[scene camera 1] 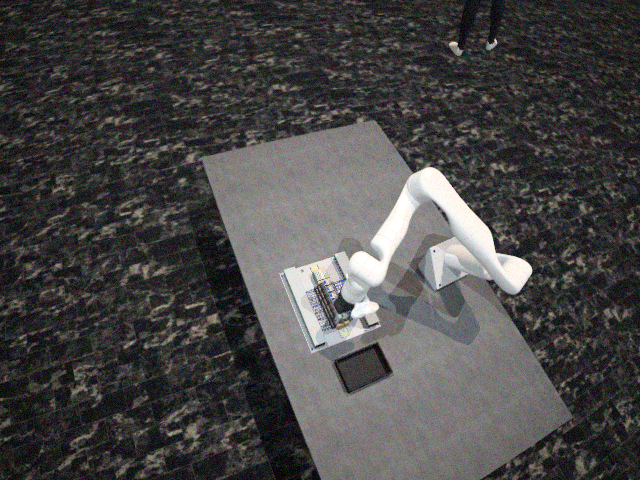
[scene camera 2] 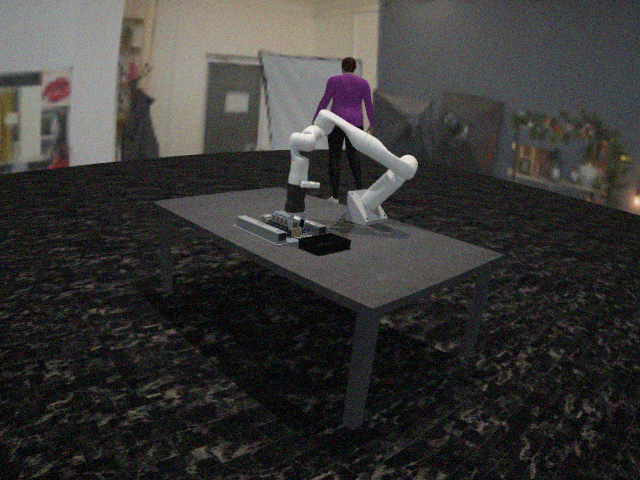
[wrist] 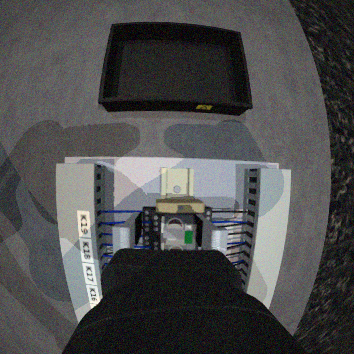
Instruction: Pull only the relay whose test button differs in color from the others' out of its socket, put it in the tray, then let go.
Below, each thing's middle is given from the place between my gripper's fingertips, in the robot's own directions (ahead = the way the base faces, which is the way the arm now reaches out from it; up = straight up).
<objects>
Right now the white panel (scene camera 1: pixel 356 327) is 90 mm to the right of my hand and 30 mm below it.
</objects>
